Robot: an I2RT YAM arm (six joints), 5 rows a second.
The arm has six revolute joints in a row. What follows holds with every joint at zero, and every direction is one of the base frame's.
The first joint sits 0.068 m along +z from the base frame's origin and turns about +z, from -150 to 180 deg.
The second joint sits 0.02 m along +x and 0.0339 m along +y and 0.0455 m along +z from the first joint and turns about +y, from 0 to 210 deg.
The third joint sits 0.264 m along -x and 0.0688 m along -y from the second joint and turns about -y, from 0 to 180 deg.
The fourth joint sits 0.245 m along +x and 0.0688 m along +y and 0.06 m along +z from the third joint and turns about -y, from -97 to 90 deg.
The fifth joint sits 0.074 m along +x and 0.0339 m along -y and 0.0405 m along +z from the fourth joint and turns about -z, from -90 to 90 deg.
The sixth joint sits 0.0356 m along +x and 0.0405 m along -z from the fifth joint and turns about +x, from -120 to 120 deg.
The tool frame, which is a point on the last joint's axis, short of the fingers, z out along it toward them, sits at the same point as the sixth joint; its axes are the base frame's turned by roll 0, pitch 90 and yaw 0 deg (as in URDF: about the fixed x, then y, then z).
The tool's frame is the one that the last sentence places.
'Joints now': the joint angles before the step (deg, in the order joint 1, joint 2, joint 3, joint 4, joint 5, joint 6). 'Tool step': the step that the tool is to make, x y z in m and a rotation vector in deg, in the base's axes. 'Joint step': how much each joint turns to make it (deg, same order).
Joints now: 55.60, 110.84, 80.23, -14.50, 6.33, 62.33
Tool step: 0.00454, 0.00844, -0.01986, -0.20, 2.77, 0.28
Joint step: -0.01, 3.66, 1.07, 0.73, -1.76, 1.31
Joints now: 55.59, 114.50, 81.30, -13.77, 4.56, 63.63
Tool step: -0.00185, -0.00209, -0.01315, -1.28, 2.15, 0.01
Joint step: -0.02, 0.88, -1.17, -0.27, -0.80, 0.68
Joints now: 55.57, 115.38, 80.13, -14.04, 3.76, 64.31
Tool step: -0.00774, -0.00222, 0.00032, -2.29, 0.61, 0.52
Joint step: 0.74, -0.83, -0.49, -2.55, 0.74, -0.33
